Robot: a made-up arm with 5 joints. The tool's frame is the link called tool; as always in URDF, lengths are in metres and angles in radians.
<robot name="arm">
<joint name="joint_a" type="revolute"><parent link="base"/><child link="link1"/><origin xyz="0 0 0.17"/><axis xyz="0 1 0"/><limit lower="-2.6" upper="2.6" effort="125" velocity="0.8"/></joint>
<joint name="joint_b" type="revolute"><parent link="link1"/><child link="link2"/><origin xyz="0.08 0.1 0.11"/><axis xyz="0 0 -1"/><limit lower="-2.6" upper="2.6" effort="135" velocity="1.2"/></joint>
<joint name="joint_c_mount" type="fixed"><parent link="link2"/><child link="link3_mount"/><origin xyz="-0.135 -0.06 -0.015"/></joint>
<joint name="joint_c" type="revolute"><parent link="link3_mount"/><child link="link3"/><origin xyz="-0.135 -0.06 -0.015"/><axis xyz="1 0 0"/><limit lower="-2.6" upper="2.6" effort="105" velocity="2.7"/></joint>
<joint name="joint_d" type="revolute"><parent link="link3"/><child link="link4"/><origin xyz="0.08 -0.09 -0.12"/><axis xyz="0 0 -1"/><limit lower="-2.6" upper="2.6" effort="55" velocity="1"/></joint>
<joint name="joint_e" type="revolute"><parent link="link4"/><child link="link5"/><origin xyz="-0.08 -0.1 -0.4"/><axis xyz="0 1 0"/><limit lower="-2.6" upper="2.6" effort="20" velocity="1.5"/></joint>
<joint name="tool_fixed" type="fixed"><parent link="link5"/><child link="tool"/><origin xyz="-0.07 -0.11 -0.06"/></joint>
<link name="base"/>
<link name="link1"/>
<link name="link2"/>
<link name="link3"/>
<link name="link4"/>
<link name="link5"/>
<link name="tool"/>
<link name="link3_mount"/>
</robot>
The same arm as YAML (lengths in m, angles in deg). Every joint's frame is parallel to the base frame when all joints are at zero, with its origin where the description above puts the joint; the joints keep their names.
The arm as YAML. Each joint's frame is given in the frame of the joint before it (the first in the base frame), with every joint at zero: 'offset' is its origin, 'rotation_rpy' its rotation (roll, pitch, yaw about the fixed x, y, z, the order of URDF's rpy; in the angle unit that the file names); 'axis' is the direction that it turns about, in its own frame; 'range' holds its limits. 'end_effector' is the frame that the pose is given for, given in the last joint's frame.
length_unit: m
angle_unit: deg
chain:
  - id: joint_a
    offset: [0.0, 0.0, 0.17]
    rotation_rpy: [0.0, 0.0, 0.0]
    axis: [0.0, 1.0, 0.0]
    range: [-148.97, 148.97]
  - id: joint_b
    offset: [0.08, 0.1, 0.11]
    rotation_rpy: [0.0, 0.0, 0.0]
    axis: [0.0, 0.0, -1.0]
    range: [-148.97, 148.97]
  - id: joint_c
    offset: [-0.27, -0.12, -0.03]
    rotation_rpy: [0.0, 0.0, 0.0]
    axis: [1.0, 0.0, 0.0]
    range: [-148.97, 148.97]
  - id: joint_d
    offset: [0.08, -0.09, -0.12]
    rotation_rpy: [0.0, 0.0, 0.0]
    axis: [0.0, 0.0, -1.0]
    range: [-148.97, 148.97]
  - id: joint_e
    offset: [-0.08, -0.1, -0.4]
    rotation_rpy: [0.0, 0.0, 0.0]
    axis: [0.0, 1.0, 0.0]
    range: [-148.97, 148.97]
end_effector:
  offset: [-0.07, -0.11, -0.06]
  rotation_rpy: [0.0, 0.0, 0.0]

